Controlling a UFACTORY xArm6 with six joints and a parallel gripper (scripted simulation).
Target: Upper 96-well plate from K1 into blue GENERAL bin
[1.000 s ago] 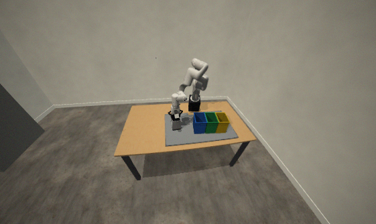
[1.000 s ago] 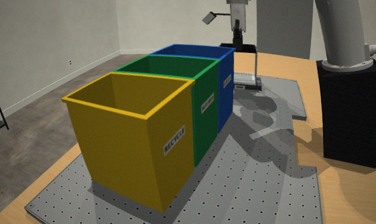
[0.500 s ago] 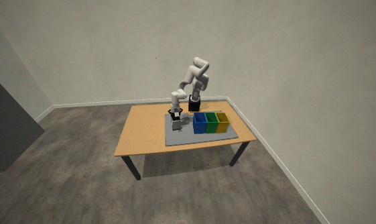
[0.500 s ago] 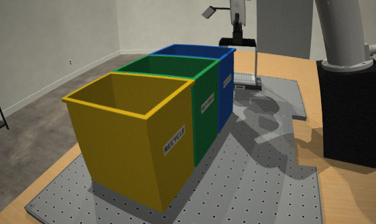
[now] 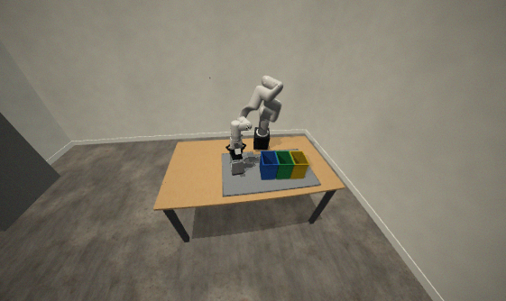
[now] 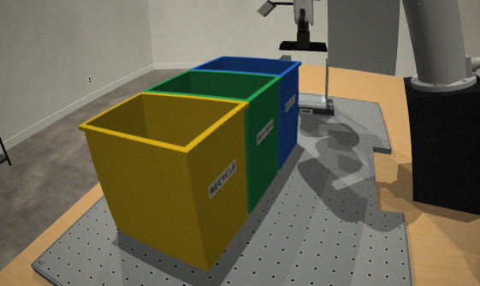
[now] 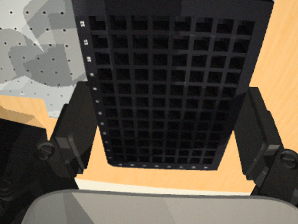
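My hand is 50 mm short of the blue bin, 270 mm to the right of it and 100 mm above it. The rest, counted from my hand: black 96-well plate 10 mm below; pale plate 170 mm below; green bin 50 mm ahead, 400 mm to the left, 100 mm below.
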